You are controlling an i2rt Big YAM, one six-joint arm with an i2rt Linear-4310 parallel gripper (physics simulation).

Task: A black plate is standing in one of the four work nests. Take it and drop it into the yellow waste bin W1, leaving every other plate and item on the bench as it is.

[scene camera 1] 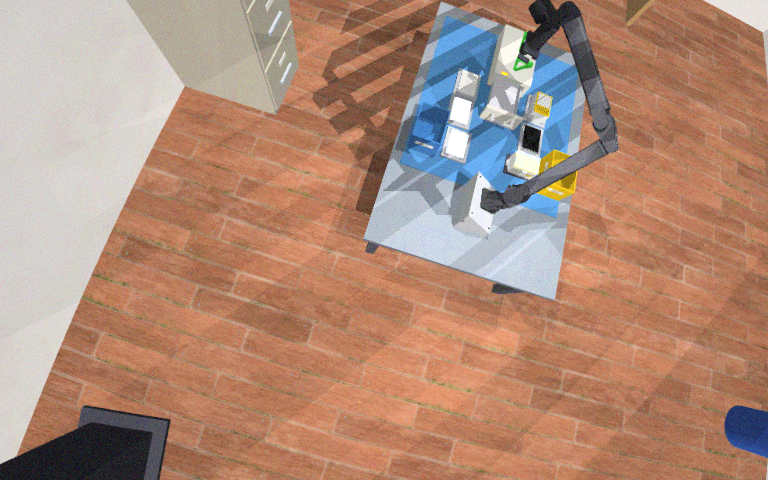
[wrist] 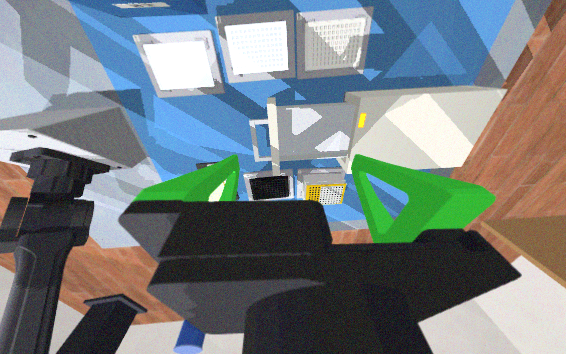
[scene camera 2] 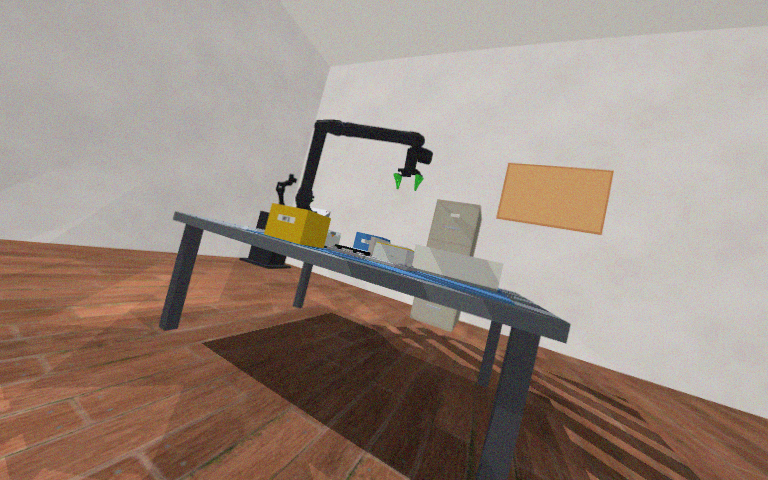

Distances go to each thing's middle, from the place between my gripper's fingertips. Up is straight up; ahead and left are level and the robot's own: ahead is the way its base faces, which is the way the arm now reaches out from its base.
Scene:
My hand is 19 cm short of the cream drawer cabinet (scene camera 1: 507, 85), 13 cm to the left of it and 32 cm above it. Round my hand: black plate (wrist: 272, 187) 9 cm behind, 27 cm to the right, 35 cm below; then yellow-and-white rack (wrist: 327, 189) 8 cm ahead, 30 cm to the right, 33 cm below.

